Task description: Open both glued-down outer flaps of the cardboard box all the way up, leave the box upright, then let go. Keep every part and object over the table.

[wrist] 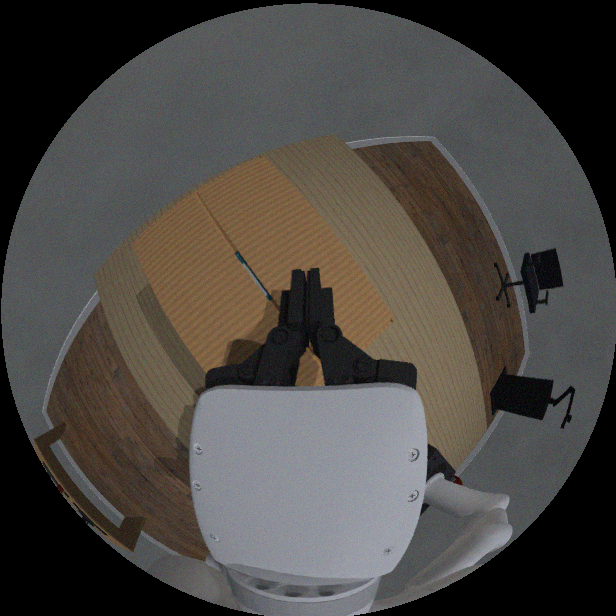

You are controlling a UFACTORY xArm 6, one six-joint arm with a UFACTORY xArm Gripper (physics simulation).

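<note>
In the wrist view the cardboard box [258,258] sits on the wooden table, seen from above. Its two orange outer flaps lie flat and closed, meeting at a seam that runs from the upper left toward the gripper. A thin teal strip [252,275] lies along the seam. My gripper [305,274] hangs over the box top, near the seam's lower end. Its two black fingers are pressed together and hold nothing. Whether the fingertips touch the flap cannot be told.
The lighter tan box sides [413,298] spread out around the top. The table edge [494,229] runs close on the right, with two black stands [534,278] beyond it on the grey floor. A brown frame [86,494] lies at the lower left.
</note>
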